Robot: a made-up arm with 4 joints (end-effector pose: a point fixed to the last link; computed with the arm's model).
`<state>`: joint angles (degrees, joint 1 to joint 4).
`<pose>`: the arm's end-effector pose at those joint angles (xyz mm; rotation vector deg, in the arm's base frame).
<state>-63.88 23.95 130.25 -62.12</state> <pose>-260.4 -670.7 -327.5 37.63 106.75 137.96</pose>
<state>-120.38 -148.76 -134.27 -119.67</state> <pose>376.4 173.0 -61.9 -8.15 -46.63 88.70</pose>
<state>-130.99 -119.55 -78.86 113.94</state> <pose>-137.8 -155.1 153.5 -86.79 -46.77 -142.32</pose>
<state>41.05 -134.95 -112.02 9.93</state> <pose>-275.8 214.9 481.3 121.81 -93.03 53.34</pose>
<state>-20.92 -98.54 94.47 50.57</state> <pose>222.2 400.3 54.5 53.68 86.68 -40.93</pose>
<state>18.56 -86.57 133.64 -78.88</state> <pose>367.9 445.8 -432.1 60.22 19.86 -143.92</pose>
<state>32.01 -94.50 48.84 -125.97</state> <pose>476.6 316.4 356.9 -137.00 -20.54 75.45</pose>
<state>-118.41 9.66 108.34 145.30</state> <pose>-99.5 -103.9 -16.4 -56.49 -140.34 42.60</pose>
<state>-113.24 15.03 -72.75 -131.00</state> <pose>369.3 235.4 -174.8 124.28 -37.76 -38.21</pose>
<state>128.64 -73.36 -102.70 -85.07</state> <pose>80.6 -556.9 -102.2 -25.27 -76.48 -57.54</pose>
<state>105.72 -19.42 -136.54 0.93</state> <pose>-121.9 -129.9 -649.0 -23.02 7.13 -116.44</pose>
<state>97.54 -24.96 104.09 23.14</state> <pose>-231.5 152.1 -590.1 -27.44 25.57 -1.41</pose>
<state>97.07 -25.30 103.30 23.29</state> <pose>-234.4 154.0 -587.8 -27.37 25.88 -0.98</pose>
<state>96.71 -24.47 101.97 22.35</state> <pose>-227.8 163.5 -593.5 -25.97 24.91 -0.40</pose>
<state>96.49 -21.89 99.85 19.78</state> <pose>-206.6 184.8 -609.9 -22.65 22.06 0.46</pose>
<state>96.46 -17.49 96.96 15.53</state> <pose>-169.6 218.6 -633.6 -17.45 17.34 1.86</pose>
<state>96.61 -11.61 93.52 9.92</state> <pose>-119.8 263.4 -657.2 -10.91 11.27 4.07</pose>
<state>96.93 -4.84 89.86 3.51</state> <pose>-63.9 314.7 -673.5 -3.79 4.62 7.21</pose>
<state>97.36 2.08 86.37 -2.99</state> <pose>-10.2 366.6 -679.2 3.05 -1.79 11.04</pose>
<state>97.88 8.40 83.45 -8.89</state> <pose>34.4 412.9 -675.9 8.92 -7.29 15.03</pose>
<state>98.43 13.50 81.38 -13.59</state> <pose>66.9 449.0 -668.0 13.40 -11.47 18.50</pose>
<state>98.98 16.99 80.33 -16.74</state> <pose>87.6 473.3 -659.7 16.37 -14.24 20.87</pose>
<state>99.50 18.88 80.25 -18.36</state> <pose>99.2 486.5 -653.6 17.98 -15.75 21.95</pose>
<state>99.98 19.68 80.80 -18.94</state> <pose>105.3 492.4 -649.7 18.71 -16.45 22.08</pose>
